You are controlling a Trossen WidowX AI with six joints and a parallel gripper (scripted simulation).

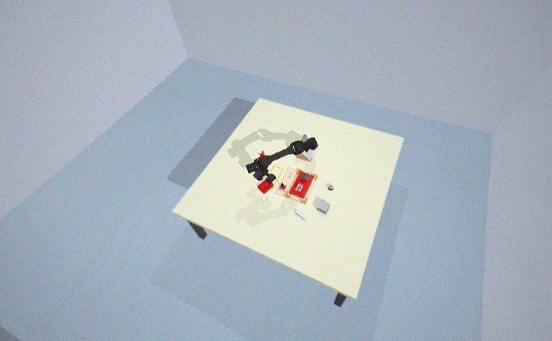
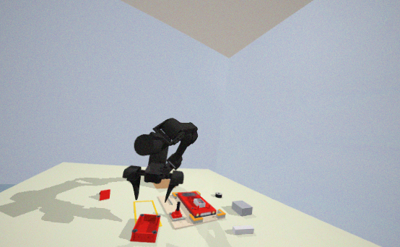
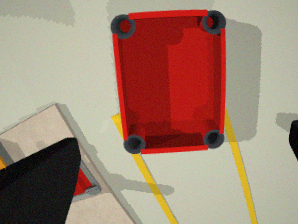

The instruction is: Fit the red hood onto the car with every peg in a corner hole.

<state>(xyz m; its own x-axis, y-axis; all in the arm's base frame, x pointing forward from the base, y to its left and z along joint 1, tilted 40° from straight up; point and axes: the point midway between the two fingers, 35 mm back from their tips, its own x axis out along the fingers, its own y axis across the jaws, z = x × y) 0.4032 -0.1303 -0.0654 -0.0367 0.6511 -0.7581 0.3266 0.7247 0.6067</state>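
The red hood is 8 cm below my gripper tip. Also, from my gripper tip: small black cylinder 43 cm to the left, 18 cm behind, 8 cm below; pale grey bar 32 cm to the left, 11 cm ahead, 8 cm below; grey engine block 24 cm to the left, 7 cm below, 7 cm behind.
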